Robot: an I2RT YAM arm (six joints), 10 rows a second.
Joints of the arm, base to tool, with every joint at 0 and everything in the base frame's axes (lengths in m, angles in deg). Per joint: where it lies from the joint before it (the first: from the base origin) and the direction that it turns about. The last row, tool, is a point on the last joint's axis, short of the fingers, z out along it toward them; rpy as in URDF.
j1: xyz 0 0 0.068 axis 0 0 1
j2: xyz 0.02 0.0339 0.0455 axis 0 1 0
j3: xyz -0.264 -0.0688 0 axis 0 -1 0
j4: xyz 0.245 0.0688 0.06 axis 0 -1 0
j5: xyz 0.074 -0.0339 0.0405 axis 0 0 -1
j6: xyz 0.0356 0 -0.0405 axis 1 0 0
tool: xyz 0 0 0 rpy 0 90 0
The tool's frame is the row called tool.
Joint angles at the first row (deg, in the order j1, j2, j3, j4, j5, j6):
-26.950, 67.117, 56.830, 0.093, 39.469, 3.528
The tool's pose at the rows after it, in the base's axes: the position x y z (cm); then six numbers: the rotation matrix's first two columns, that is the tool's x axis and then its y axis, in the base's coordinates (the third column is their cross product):
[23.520 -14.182 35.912 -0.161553 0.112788 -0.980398 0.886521 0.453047 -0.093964]
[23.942 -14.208 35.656 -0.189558 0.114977 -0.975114 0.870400 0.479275 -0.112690]
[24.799 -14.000 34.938 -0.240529 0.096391 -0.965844 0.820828 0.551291 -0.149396]
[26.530 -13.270 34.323 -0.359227 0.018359 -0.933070 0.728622 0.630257 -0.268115]
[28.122 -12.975 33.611 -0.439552 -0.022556 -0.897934 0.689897 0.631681 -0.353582]
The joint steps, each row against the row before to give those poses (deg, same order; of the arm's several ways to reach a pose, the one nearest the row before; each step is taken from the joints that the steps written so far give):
0.290, 1.188, 2.819, -3.889, -2.902, -1.508
0.201, 0.837, 0.382, -0.606, -1.362, -0.724
0.754, 1.198, -0.458, 0.796, -3.738, -2.470
2.454, 2.661, 1.045, 0.097, -2.590, -7.029
1.855, 3.269, 1.450, -0.050, 1.897, -3.983

